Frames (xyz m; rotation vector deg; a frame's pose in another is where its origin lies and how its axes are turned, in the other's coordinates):
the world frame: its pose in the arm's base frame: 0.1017 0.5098 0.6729 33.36 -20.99 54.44
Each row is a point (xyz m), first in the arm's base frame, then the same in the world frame.
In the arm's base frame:
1: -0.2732 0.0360 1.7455
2: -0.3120 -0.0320 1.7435
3: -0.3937 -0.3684 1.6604
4: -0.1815 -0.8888 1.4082
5: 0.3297 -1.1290 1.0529
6: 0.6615 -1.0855 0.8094
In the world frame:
1: 0.0624 0.4283 1.1525
2: -0.0039 0.4300 1.1941
3: -0.3115 0.3232 1.3380
4: -0.6712 -0.1644 1.4489
5: -0.7424 -0.8096 1.2944
6: -0.6655 -1.1432 1.0617

